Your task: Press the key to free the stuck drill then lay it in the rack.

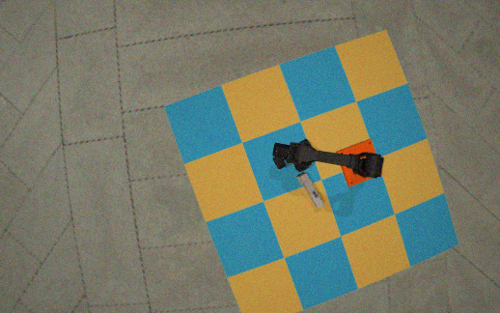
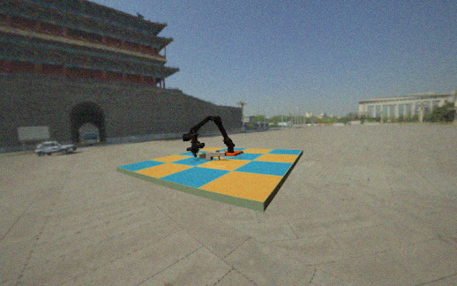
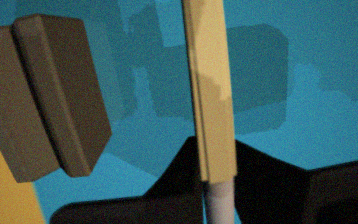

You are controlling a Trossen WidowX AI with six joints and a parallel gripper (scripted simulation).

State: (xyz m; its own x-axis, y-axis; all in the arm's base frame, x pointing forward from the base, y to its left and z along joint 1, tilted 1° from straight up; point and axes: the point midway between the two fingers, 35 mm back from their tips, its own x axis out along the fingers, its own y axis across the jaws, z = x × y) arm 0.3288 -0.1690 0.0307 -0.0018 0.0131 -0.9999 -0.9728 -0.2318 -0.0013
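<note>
The tan drill is 10 mm behind my gripper tip, 40 mm to the left of it and 30 mm above it. Also, from my gripper tip: pale grey block (50 mm behind, 200 mm to the left, 20 mm above); rack (80 mm behind, 20 mm to the left).
</note>
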